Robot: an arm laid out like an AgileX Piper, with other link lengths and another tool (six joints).
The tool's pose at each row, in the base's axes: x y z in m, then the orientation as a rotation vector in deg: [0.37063, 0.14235, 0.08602, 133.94, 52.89, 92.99]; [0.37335, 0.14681, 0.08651, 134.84, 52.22, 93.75]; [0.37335, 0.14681, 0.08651, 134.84, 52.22, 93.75]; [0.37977, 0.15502, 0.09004, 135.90, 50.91, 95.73]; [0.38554, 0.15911, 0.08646, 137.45, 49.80, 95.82]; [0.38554, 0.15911, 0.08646, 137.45, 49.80, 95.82]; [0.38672, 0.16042, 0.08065, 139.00, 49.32, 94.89]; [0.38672, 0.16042, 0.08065, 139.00, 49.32, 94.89]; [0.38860, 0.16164, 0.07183, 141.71, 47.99, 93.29]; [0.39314, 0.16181, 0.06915, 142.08, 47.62, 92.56]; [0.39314, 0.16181, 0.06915, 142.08, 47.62, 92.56]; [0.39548, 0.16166, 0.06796, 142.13, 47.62, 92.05]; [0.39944, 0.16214, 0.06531, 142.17, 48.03, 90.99]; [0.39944, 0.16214, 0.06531, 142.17, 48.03, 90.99]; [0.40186, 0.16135, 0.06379, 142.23, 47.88, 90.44]
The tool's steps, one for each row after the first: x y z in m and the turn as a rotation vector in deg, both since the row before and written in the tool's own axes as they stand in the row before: [0.00350, -0.00226, 0.00319, 0.33, 0.30, 1.04]; [0.00000, 0.00000, 0.00000, 0.00, 0.00, 0.00]; [0.00878, -0.00254, 0.00612, 0.32, 1.02, 1.76]; [0.00044, -0.00252, 0.00750, 0.35, -0.28, 1.37]; [0.00000, 0.00000, 0.00000, 0.00, 0.00, 0.00]; [-0.00392, -0.00285, 0.00366, 0.49, -0.88, 0.82]; [0.00000, 0.00000, 0.00000, 0.00, 0.00, 0.00]; [-0.00627, -0.00351, 0.00558, 0.62, -1.55, 1.63]; [-0.00082, 0.00078, 0.00515, -0.14, -0.57, 0.15]; [0.00000, 0.00000, 0.00000, 0.00, 0.00, 0.00]; [-0.00035, 0.00066, 0.00252, -0.09, -0.34, -0.12]; [-0.00074, 0.00027, 0.00472, 0.01, -0.67, -0.44]; [0.00000, 0.00000, 0.00000, 0.00, 0.00, 0.00]; [-0.00087, 0.00111, 0.00261, -0.17, -0.39, -0.06]
